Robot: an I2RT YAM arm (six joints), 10 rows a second.
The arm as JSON. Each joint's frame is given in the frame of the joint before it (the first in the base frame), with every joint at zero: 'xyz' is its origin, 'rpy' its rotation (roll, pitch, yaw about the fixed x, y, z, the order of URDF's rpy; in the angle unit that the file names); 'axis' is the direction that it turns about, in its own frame. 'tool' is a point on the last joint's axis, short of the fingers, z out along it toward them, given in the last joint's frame.
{
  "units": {
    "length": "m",
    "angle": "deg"
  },
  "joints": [
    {
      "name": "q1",
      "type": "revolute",
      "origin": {
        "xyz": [
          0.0,
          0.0,
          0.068
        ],
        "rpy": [
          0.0,
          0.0,
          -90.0
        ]
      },
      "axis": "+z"
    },
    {
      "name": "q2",
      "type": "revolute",
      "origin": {
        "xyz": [
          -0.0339,
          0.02,
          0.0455
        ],
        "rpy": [
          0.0,
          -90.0,
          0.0
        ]
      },
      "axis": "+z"
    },
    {
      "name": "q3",
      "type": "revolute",
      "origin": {
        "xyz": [
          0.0,
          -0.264,
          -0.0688
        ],
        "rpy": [
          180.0,
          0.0,
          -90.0
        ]
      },
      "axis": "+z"
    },
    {
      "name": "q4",
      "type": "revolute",
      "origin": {
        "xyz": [
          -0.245,
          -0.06,
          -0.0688
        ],
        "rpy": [
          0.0,
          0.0,
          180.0
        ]
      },
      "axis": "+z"
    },
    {
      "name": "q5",
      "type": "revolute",
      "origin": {
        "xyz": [
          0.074,
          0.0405,
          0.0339
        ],
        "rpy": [
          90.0,
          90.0,
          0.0
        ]
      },
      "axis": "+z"
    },
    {
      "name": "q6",
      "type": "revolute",
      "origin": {
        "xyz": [
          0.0,
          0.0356,
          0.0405
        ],
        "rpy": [
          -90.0,
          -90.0,
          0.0
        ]
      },
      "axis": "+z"
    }
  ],
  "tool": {
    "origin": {
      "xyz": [
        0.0,
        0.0,
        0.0
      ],
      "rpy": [
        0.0,
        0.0,
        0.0
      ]
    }
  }
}
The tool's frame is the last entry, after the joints.
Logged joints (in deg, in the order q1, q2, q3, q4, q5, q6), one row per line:
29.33 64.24 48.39 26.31 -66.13 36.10
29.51 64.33 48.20 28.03 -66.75 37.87
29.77 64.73 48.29 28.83 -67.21 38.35
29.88 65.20 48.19 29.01 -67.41 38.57
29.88 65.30 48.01 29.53 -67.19 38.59
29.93 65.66 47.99 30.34 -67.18 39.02
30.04 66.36 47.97 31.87 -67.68 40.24
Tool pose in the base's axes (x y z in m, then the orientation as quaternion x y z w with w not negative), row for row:
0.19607 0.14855 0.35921 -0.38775 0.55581 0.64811 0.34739
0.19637 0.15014 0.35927 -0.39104 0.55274 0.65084 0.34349
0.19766 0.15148 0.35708 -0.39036 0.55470 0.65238 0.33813
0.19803 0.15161 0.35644 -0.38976 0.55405 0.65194 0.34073
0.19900 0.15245 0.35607 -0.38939 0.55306 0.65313 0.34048
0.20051 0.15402 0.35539 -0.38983 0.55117 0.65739 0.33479
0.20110 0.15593 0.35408 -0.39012 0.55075 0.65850 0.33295
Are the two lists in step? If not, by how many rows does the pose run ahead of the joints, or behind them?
The pose runs 1 row ahead of the joints: the pose in row i belongs to the joints in row i + 1.
